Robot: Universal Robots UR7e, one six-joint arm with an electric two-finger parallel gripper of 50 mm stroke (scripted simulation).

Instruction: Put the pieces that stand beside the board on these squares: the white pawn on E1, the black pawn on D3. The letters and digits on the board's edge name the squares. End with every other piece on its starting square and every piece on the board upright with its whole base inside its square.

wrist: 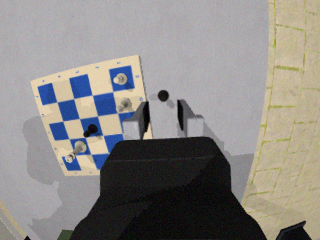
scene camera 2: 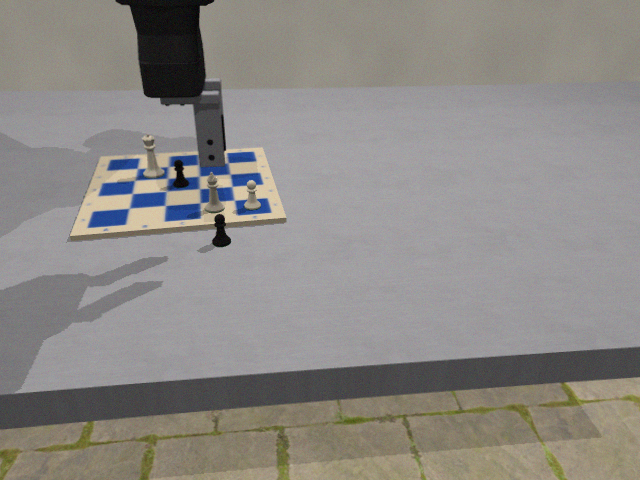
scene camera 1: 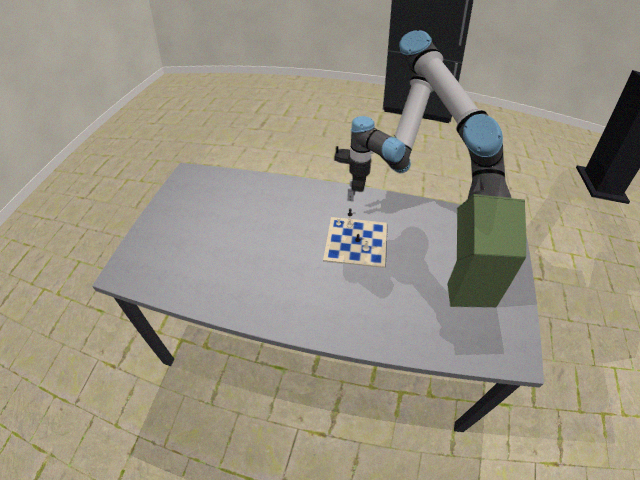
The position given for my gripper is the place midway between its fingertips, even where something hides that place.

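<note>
Through scene camera 2 I can see my gripper (scene camera 2: 213,157). The wrist view shows me the gripper too (wrist: 163,109).
</note>
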